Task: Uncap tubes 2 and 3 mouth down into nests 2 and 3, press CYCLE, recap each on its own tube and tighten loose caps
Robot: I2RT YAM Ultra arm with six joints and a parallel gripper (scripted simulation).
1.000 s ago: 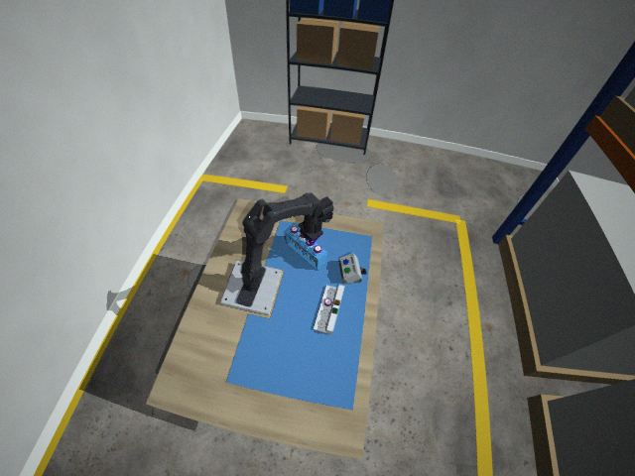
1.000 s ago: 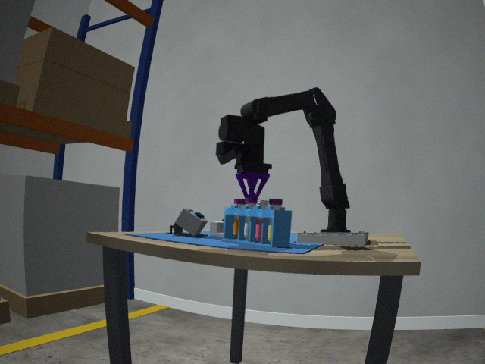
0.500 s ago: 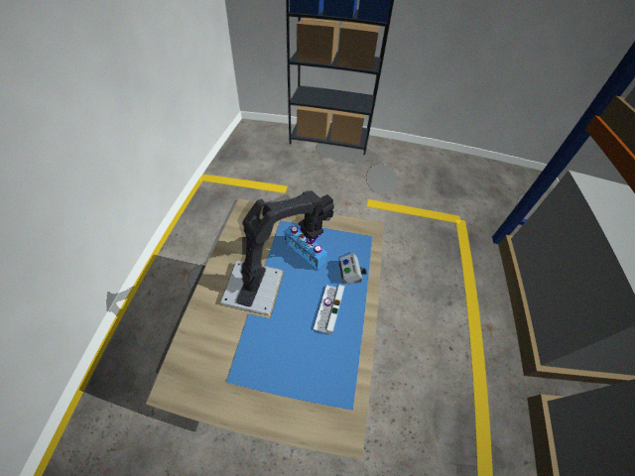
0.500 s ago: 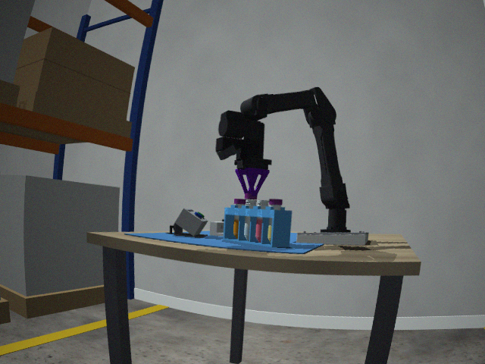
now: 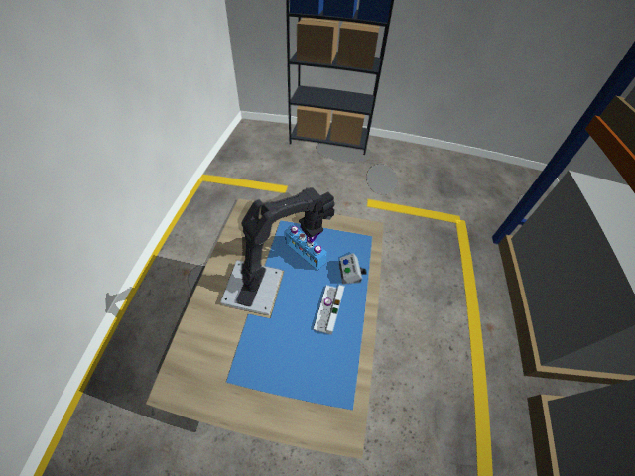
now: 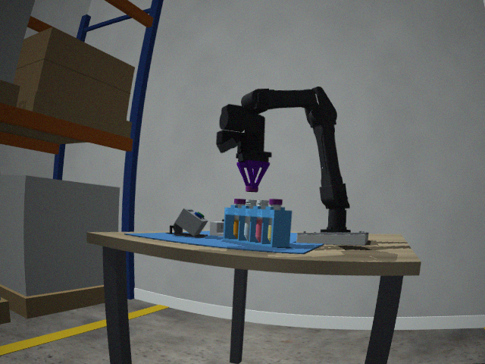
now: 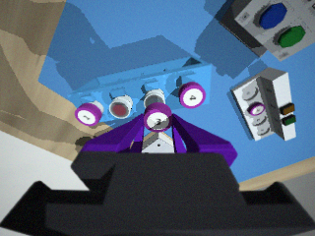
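Right now my hand is 190 mm short of the green key, 90 mm above it and 60 mm to the left of it. Also, from my hand: grey key desk: 200 mm ahead, 110 mm below, 40 mm to the right; blue key: 180 mm ahead, 90 mm below, 20 mm to the right.
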